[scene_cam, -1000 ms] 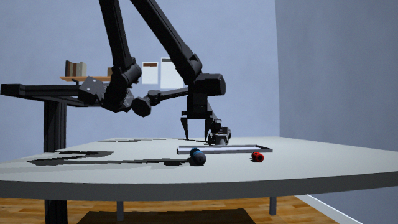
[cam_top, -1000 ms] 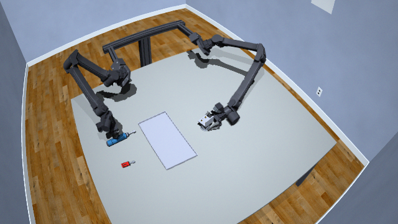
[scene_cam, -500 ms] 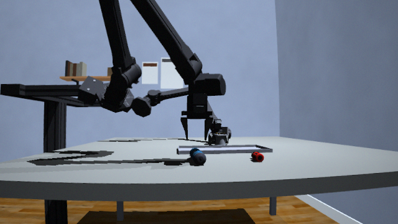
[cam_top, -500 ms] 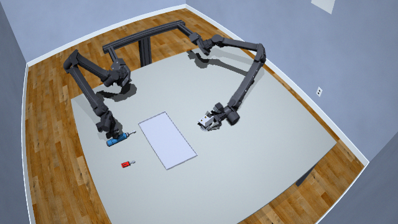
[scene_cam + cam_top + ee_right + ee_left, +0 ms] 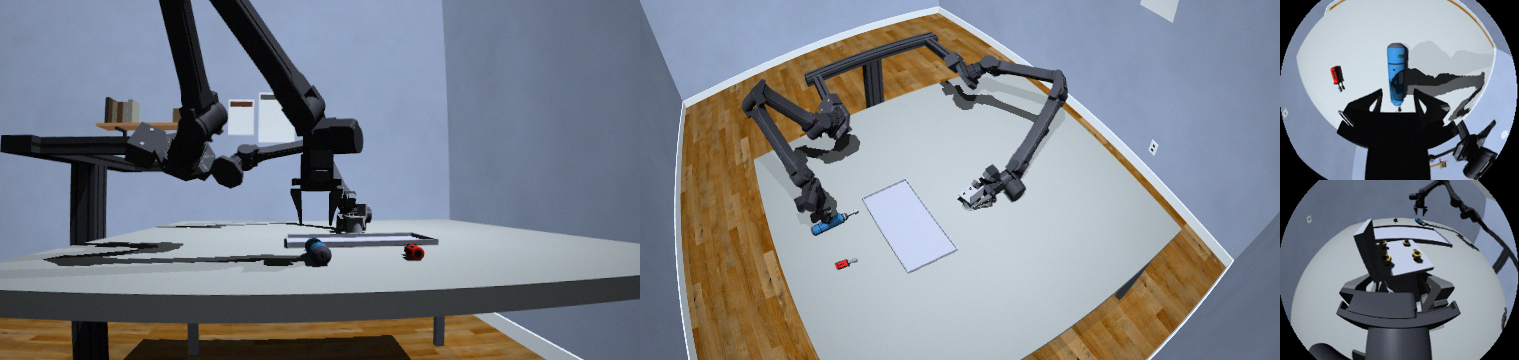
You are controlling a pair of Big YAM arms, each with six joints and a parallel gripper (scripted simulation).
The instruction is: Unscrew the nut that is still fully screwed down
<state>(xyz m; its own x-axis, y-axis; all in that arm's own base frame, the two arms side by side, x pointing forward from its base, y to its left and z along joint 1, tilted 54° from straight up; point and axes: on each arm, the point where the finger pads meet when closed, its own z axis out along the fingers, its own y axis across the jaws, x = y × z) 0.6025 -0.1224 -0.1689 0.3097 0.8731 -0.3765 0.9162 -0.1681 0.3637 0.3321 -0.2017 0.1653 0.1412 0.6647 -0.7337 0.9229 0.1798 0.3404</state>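
Right now my left hand is 5 cm below the bracket. Round my left hand: red tool (3 cm ahead, 59 cm to the right, 1 cm below).
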